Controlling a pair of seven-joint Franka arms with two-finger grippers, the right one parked.
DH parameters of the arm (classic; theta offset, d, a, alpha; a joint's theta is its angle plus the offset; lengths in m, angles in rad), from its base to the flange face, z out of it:
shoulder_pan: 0 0.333 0 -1.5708
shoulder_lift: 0 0 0 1.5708
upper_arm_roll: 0 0.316 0.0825 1.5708
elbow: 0 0 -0.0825 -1.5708
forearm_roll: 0 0.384 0 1.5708
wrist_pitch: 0 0 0.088 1.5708
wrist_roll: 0 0.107 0 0
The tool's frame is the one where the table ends.
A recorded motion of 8 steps. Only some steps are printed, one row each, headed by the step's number.
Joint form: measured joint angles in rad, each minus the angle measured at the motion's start. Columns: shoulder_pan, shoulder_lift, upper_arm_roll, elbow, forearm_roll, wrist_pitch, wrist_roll.
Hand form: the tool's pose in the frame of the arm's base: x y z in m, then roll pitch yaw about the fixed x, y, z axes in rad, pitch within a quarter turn. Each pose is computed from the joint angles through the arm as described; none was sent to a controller.
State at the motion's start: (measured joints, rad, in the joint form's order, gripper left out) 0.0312 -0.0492 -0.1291 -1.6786 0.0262 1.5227 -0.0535
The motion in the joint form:
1: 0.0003 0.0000 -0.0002 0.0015 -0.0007 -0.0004 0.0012
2: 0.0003 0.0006 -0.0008 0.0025 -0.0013 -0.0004 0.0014
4: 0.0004 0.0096 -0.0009 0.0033 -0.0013 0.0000 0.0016
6: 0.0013 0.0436 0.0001 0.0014 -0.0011 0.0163 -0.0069
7: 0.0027 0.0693 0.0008 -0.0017 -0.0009 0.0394 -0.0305
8: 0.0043 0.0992 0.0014 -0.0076 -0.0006 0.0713 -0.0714
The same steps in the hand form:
1: 0.5289 -0.0506 0.5973 -3.1041 0.1042 -0.0432
2: 0.5290 -0.0510 0.5974 -3.1048 0.1038 -0.0440
4: 0.5315 -0.0510 0.5931 -3.1056 0.1116 -0.0443
6: 0.5419 -0.0499 0.5752 -3.1077 0.1308 -0.0347
7: 0.5505 -0.0488 0.5615 -3.1073 0.1357 -0.0097
8: 0.5604 -0.0477 0.5445 -3.1049 0.1383 0.0325

